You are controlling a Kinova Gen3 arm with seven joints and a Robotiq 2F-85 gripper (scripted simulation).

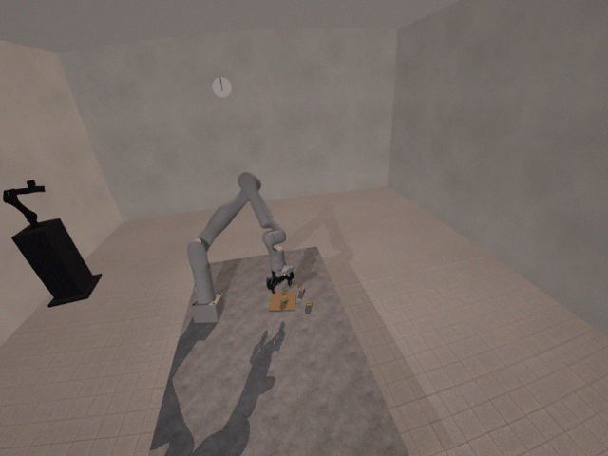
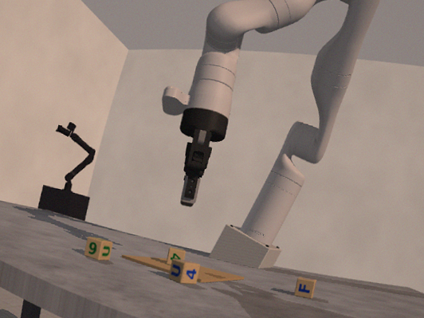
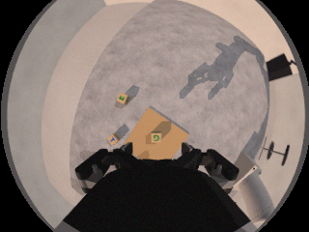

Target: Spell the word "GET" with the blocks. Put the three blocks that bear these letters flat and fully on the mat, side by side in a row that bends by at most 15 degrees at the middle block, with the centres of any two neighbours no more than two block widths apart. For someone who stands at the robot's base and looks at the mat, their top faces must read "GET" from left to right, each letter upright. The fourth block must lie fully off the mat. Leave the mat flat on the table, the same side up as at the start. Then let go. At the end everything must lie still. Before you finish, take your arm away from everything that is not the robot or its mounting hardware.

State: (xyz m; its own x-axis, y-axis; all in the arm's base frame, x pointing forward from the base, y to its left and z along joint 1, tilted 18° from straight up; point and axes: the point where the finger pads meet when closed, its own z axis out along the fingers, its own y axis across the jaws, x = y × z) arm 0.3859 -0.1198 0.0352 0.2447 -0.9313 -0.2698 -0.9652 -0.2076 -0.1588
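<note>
The mat lies 10 cm below my hand and 2 cm to the left of it. The rest, counted from my hand: E block 12 cm ahead, 9 cm below, 8 cm to the right; then F block 20 cm to the left, 9 cm below, 3 cm ahead.
</note>
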